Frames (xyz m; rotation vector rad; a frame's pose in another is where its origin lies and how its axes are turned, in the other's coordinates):
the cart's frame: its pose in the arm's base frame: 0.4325 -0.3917 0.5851 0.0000 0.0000 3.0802
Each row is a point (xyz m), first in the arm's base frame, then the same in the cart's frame.
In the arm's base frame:
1: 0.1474 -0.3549 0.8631
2: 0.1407 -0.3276 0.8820
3: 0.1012 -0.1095 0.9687
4: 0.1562 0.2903 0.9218
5: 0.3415 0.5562 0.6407
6: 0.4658 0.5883 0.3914
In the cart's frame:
1: 0.2868 -0.0192 0.2780
2: 0.2952 -0.0461 0.2969
3: 0.3480 -0.2613 0.3836
4: 0.3176 -0.6638 0.3367
5: 0.1490 -0.9405 0.0556
6: 0.0269 -0.9802 -0.1937

